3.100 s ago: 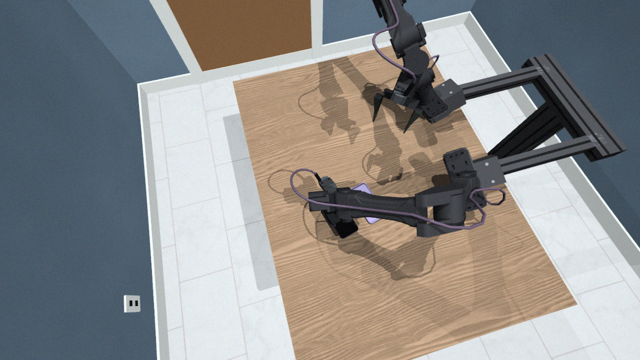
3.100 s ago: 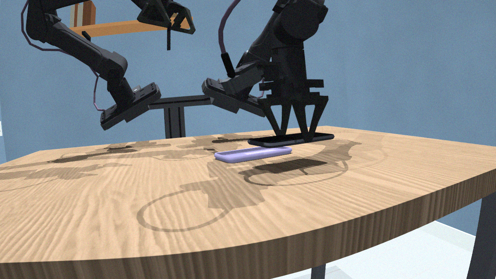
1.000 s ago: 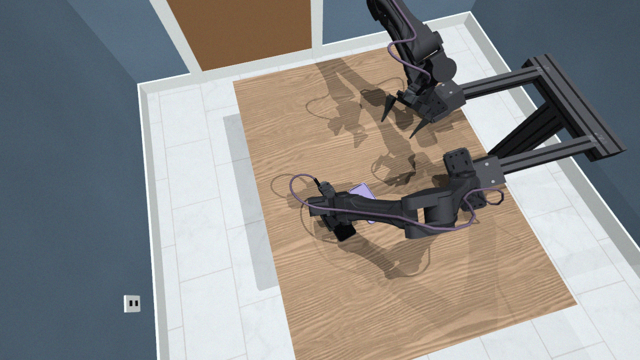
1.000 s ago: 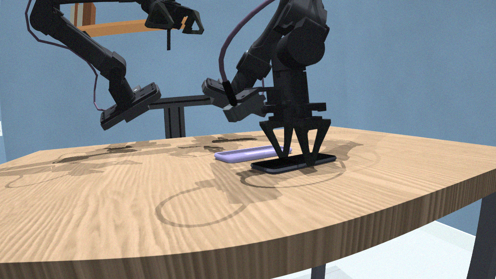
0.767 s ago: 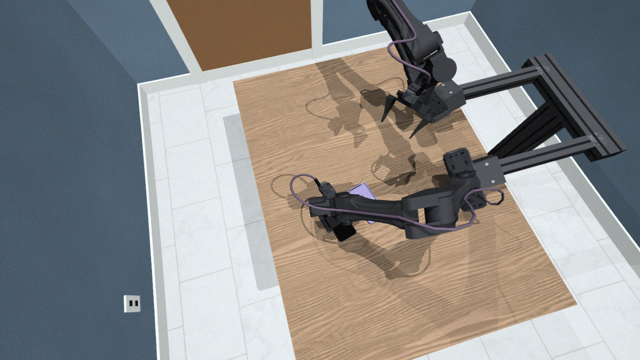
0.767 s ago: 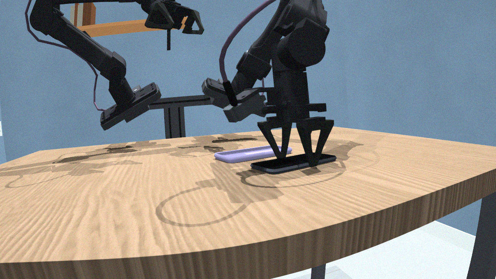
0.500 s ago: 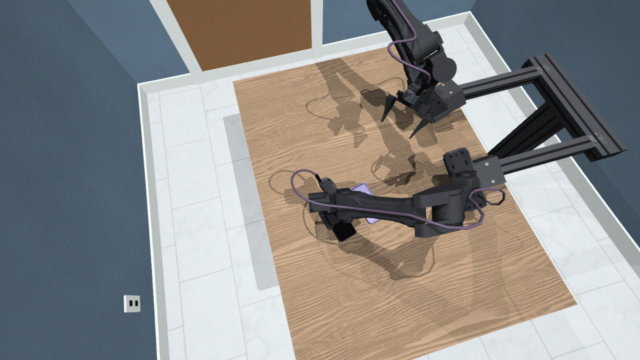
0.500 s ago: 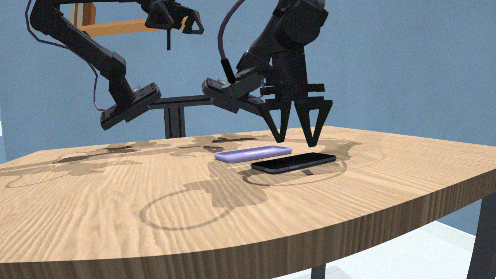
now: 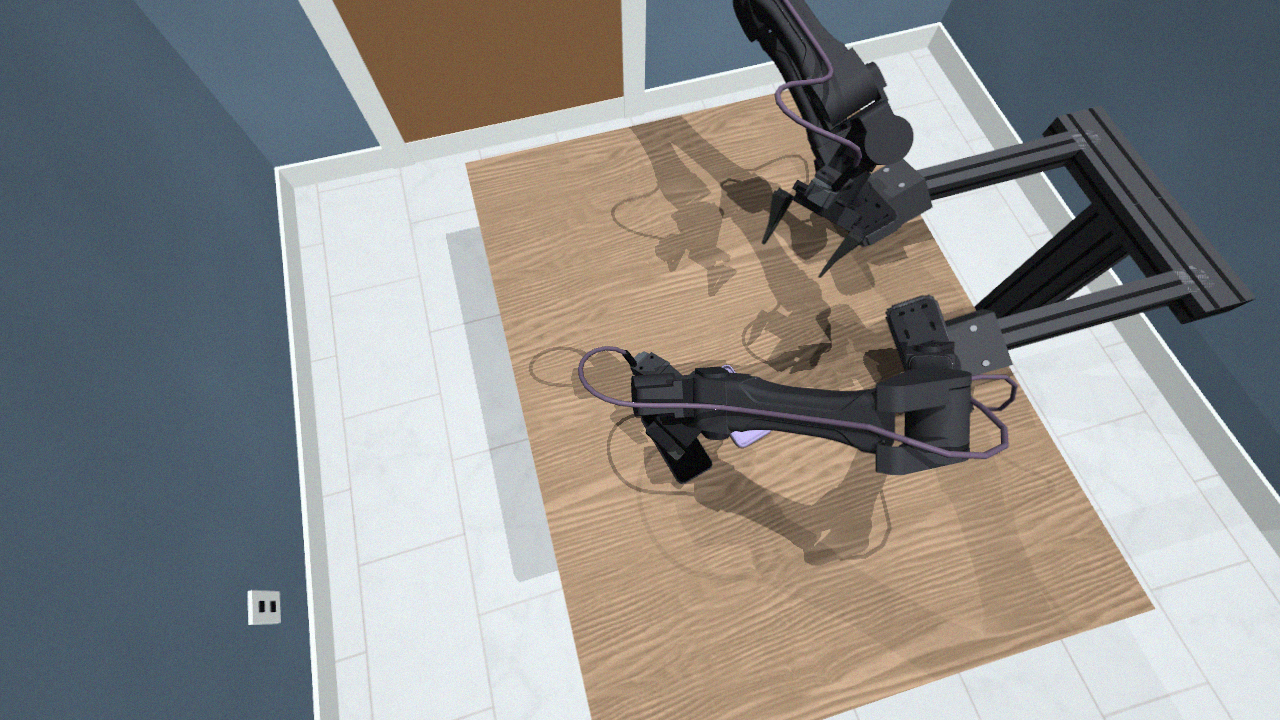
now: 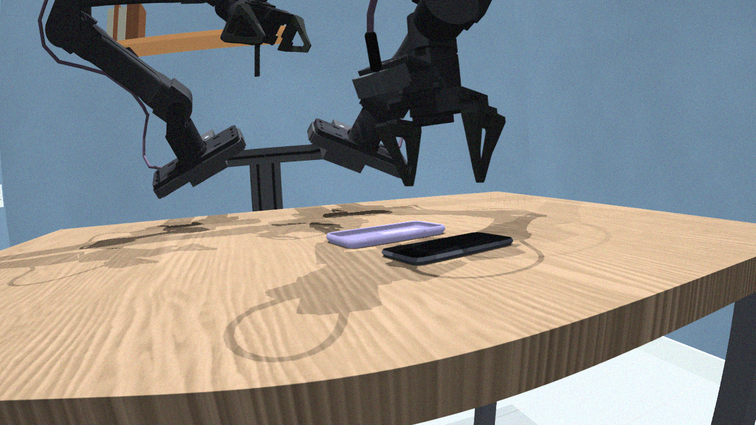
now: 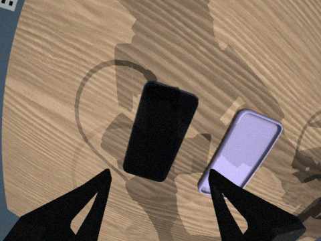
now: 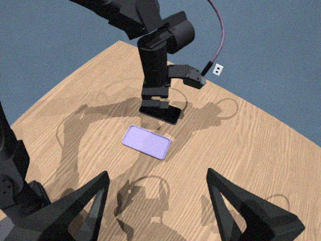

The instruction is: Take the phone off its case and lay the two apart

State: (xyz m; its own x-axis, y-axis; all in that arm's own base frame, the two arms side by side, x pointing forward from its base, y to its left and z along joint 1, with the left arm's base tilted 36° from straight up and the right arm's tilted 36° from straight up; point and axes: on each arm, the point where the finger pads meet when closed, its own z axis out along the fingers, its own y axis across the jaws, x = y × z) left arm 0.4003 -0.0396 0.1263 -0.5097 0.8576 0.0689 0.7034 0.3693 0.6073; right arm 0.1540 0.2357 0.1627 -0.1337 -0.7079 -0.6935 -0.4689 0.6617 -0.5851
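Observation:
The black phone lies 10 mm ahead of my left hand and 80 mm below it.

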